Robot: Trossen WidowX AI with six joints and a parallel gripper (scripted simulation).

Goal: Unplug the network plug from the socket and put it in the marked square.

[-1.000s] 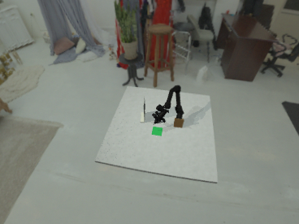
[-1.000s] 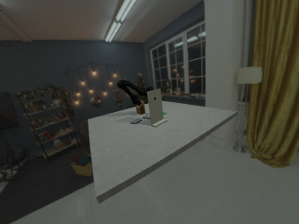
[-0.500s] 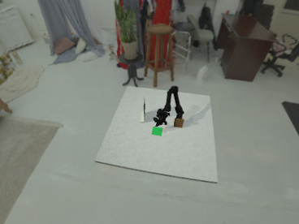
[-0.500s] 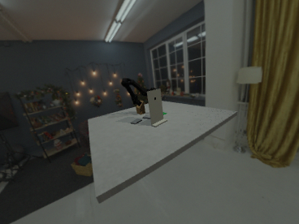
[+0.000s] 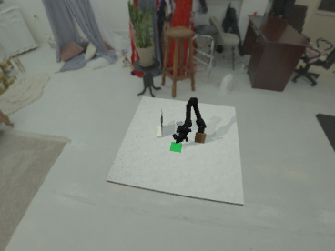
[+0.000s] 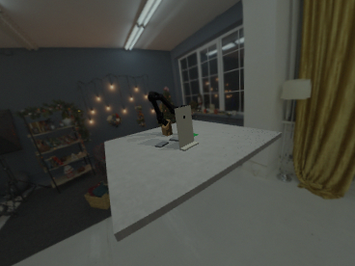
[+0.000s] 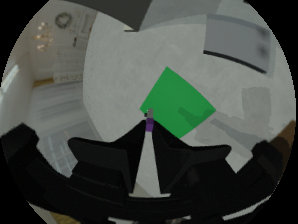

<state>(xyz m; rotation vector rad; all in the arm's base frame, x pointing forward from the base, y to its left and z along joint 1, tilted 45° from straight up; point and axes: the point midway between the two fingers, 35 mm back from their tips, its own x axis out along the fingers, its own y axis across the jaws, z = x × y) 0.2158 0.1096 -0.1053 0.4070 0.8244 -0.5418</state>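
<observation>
Now: the green marked square 80 mm below my gripper tip. From my gripper tip the other things lie so: plug: 10 mm ahead; panel: 220 mm ahead, 160 mm to the right, 70 mm above.
</observation>
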